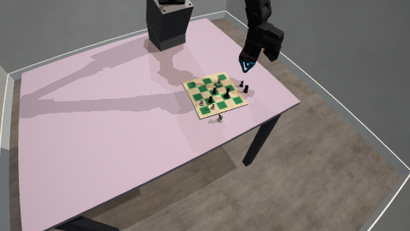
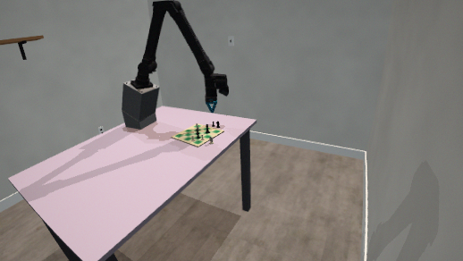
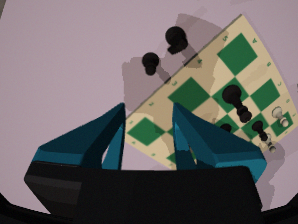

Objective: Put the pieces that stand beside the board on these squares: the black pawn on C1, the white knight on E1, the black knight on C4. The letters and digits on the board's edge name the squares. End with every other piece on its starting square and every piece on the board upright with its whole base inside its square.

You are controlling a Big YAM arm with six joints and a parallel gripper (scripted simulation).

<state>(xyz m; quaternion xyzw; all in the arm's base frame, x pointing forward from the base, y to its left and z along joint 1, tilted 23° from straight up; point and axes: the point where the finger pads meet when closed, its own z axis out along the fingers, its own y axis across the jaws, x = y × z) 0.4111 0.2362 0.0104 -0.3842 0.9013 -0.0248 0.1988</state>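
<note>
Now: the black knight 4 cm ahead of my hand and 9 cm below it. From my hand the other things lie so: white knight 15 cm ahead, 17 cm to the right, 9 cm below; then chessboard 1 cm ahead, 14 cm to the right, 10 cm below.
</note>
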